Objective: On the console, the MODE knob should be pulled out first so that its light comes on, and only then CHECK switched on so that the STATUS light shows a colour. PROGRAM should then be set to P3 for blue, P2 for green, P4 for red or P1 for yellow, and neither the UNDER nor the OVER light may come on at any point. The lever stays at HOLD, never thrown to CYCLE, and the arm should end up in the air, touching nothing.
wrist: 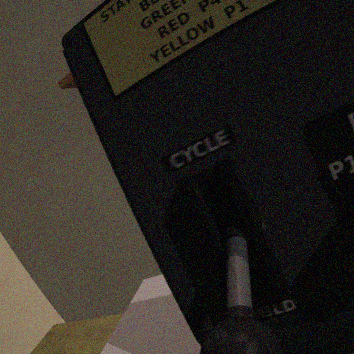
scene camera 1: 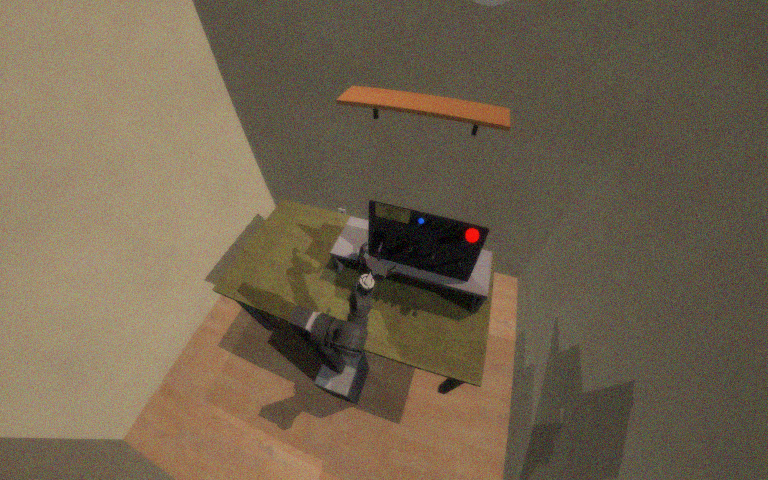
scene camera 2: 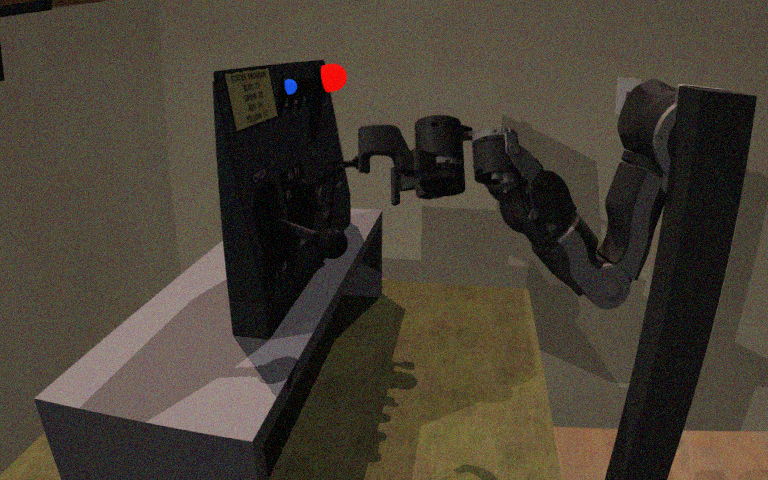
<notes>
The pictures show: the gripper and a dark console.
</notes>
